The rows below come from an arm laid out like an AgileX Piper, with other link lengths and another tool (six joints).
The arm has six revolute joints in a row. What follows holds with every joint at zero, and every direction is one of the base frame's.
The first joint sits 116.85 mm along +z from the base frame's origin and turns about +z.
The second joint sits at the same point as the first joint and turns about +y.
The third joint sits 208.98 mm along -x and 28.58 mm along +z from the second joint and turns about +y.
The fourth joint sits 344.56 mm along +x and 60.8 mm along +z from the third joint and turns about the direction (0.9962, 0, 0.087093).
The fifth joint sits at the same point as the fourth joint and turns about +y.
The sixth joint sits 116.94 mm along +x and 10.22 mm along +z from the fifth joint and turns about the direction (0.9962, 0, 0.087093).
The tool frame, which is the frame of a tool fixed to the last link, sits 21.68 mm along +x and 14 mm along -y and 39.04 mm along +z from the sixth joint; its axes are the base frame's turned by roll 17.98, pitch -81.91 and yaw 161.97 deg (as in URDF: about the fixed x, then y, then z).
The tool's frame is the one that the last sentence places.
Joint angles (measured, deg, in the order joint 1, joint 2, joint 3, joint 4, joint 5, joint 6), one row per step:
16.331, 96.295, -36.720, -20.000, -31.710, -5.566
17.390, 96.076, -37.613, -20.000, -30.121, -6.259
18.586, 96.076, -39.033, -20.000, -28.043, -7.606
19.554, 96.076, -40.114, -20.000, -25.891, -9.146
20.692, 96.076, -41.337, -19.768, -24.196, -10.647
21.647, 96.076, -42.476, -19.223, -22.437, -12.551
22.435, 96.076, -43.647, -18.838, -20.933, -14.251
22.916, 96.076, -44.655, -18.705, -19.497, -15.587
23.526, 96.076, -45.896, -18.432, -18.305, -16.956
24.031, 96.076, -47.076, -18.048, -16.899, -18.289
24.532, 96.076, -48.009, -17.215, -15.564, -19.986
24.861, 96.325, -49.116, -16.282, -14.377, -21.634
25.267, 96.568, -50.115, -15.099, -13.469, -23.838
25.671, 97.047, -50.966, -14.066, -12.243, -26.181
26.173, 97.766, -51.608, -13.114, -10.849, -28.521
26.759, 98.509, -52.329, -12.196, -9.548, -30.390
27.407, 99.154, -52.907, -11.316, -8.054, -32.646
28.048, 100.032, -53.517, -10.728, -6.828, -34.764
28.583, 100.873, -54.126, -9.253, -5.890, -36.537
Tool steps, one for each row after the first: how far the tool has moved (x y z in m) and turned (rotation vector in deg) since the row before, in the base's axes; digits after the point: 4 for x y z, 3 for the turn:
0.0015, 0.0081, 0.0035, -1.090, -0.059, 1.024
0.0028, 0.0099, 0.0042, -1.777, -0.252, 1.331
0.0014, 0.0079, 0.0019, -2.067, 0.029, 1.176
0.0016, 0.0093, 0.0041, -1.578, -0.413, 1.257
0.0016, 0.0078, 0.0036, -1.746, -0.389, 1.017
0.0020, 0.0070, 0.0044, -1.505, -0.560, 0.951
0.0021, 0.0047, 0.0035, -1.391, -0.361, 0.686
0.0026, 0.0061, 0.0058, -1.082, -0.739, 0.785
0.0026, 0.0050, 0.0050, -1.118, -0.461, 0.541
0.0016, 0.0043, 0.0035, -1.144, -0.302, 0.429
0.0028, 0.0033, 0.0032, -0.967, -0.273, 0.224
0.0020, 0.0040, 0.0031, -1.091, -0.538, 0.481
0.0009, 0.0037, -0.0008, -1.627, -0.018, 0.618
-0.0007, 0.0040, -0.0049, -1.949, 0.522, 0.794
-0.0007, 0.0046, -0.0042, -1.522, 0.604, 0.735
-0.0020, 0.0049, -0.0050, -1.945, 0.644, 1.054
-0.0022, 0.0052, -0.0062, -1.959, 0.573, 1.263
-0.0011, 0.0039, -0.0049, -0.929, 0.773, 0.460

